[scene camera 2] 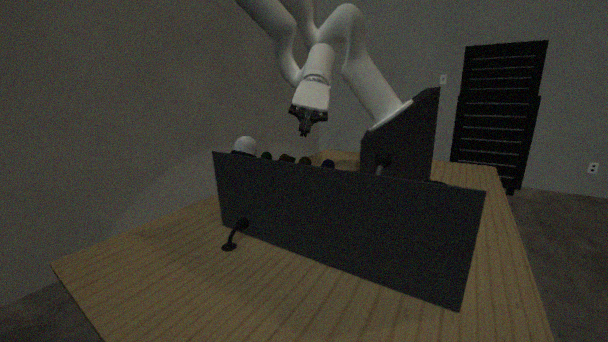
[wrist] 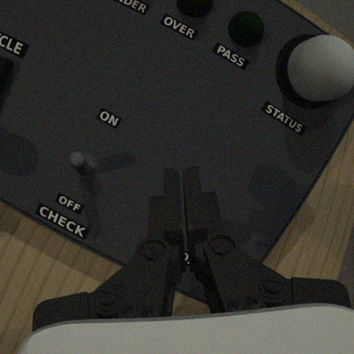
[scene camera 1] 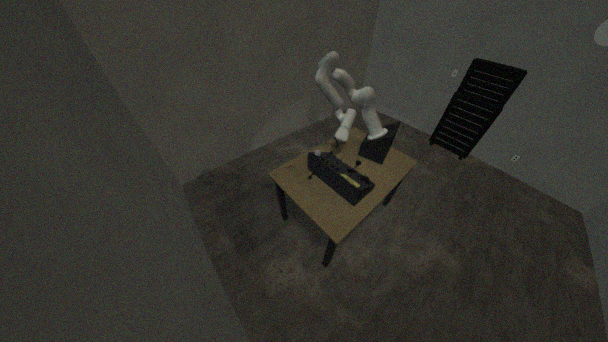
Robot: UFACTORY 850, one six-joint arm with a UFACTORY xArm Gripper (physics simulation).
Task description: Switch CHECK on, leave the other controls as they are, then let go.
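The CHECK toggle (wrist: 78,160) is a small grey lever between its ON label (wrist: 109,118) and OFF label (wrist: 69,202). In the wrist view its tip shows up and left of its base; it seems to lean slightly toward ON, but the tilt is hard to judge. My gripper (scene camera 1: 337,146) (scene camera 2: 304,133) (wrist: 181,190) is shut and empty. In the wrist view its fingertips appear right of the toggle, apart from it, and in scene camera 2 they are above the control box (scene camera 1: 332,179) (scene camera 2: 350,225) (wrist: 165,90). The toggle is too small or hidden in both scene views.
A white STATUS dome (scene camera 1: 317,153) (scene camera 2: 245,145) (wrist: 322,68) and green PASS lamp (wrist: 246,28) stand on the box. A black-knobbed lever (scene camera 1: 358,163) (scene camera 2: 383,163) rises behind it. The box stands on a wooden table (scene camera 1: 320,215) (scene camera 2: 200,295), near the arm's dark pedestal (scene camera 1: 381,147) (scene camera 2: 400,142).
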